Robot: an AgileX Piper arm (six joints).
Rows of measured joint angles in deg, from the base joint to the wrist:
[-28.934 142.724 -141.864 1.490 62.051 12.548]
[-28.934 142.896 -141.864 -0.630 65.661 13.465]
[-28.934 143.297 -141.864 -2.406 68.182 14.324]
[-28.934 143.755 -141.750 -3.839 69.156 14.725]
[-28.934 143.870 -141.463 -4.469 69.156 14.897]
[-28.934 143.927 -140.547 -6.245 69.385 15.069]
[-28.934 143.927 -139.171 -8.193 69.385 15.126]
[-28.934 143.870 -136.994 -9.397 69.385 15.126]
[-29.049 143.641 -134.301 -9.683 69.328 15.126]
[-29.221 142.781 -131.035 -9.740 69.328 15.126]
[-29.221 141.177 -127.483 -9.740 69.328 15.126]
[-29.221 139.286 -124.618 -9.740 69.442 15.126]
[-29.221 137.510 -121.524 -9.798 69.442 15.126]
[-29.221 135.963 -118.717 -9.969 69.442 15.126]
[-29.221 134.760 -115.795 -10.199 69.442 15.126]
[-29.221 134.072 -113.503 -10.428 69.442 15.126]
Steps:
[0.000 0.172 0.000 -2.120 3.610 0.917]
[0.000 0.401 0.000 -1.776 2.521 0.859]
[0.000 0.458 0.114 -1.433 0.974 0.401]
[0.000 0.115 0.287 -0.630 0.000 0.172]
[0.000 0.057 0.916 -1.776 0.229 0.172]
[0.000 0.000 1.376 -1.948 0.000 0.057]
[0.000 -0.057 2.177 -1.204 0.000 0.000]
[-0.115 -0.229 2.693 -0.286 -0.057 0.000]
[-0.172 -0.860 3.266 -0.057 0.000 0.000]
[0.000 -1.604 3.552 0.000 0.000 0.000]
[0.000 -1.891 2.865 0.000 0.114 0.000]
[0.000 -1.776 3.094 -0.058 0.000 0.000]
[0.000 -1.547 2.807 -0.171 0.000 0.000]
[0.000 -1.203 2.922 -0.230 0.000 0.000]
[0.000 -0.688 2.292 -0.229 0.000 0.000]

